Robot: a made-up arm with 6 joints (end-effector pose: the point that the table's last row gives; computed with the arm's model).
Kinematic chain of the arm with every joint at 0, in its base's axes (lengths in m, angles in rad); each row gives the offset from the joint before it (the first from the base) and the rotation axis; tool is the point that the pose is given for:
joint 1: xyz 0 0 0.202 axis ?
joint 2: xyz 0 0.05 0 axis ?
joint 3: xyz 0 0 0.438 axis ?
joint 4: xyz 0 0 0.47 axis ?
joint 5: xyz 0 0 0 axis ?
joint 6: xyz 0 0 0.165 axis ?
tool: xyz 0 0 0
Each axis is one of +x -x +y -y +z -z.
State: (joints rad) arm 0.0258 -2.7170 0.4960 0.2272 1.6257 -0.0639
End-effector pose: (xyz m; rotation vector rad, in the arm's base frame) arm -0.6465 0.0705 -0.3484 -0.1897 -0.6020 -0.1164
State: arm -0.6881 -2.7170 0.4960 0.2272 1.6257 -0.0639
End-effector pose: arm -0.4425 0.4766 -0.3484 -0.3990 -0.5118 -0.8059
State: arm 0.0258 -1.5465 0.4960 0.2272 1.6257 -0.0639
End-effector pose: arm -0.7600 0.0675 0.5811 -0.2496 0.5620 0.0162
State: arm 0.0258 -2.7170 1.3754 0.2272 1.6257 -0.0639
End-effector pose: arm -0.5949 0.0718 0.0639 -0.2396 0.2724 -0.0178
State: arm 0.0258 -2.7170 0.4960 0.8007 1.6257 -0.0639
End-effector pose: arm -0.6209 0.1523 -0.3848 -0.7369 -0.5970 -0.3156
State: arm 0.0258 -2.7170 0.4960 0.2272 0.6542 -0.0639
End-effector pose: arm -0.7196 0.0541 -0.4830 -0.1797 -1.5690 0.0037
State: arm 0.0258 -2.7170 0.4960 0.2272 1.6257 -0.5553
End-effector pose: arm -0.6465 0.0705 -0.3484 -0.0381 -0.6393 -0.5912
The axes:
joint 1: +z
joint 2: +y
joint 3: +y
joint 4: +z
joint 5: +y
joint 6: +z

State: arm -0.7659 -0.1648 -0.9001 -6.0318 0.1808 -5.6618
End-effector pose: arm -0.4006 0.4649 0.9656 -0.6775 -0.5782 0.0761
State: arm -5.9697 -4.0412 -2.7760 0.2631 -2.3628 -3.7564
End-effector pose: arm 0.0578 0.0396 0.1761 2.5210 1.6136 -0.3983
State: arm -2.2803 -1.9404 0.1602 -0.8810 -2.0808 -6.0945
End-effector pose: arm 0.6240 0.4795 -0.1268 1.9630 0.5244 -0.1537
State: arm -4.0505 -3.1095 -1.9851 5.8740 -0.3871 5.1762
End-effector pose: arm -0.3924 0.3820 0.0495 -0.7737 -0.3829 0.7611
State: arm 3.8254 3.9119 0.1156 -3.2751 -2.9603 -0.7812
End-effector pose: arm 0.4647 0.3193 -0.2842 0.4187 -0.5691 0.0241
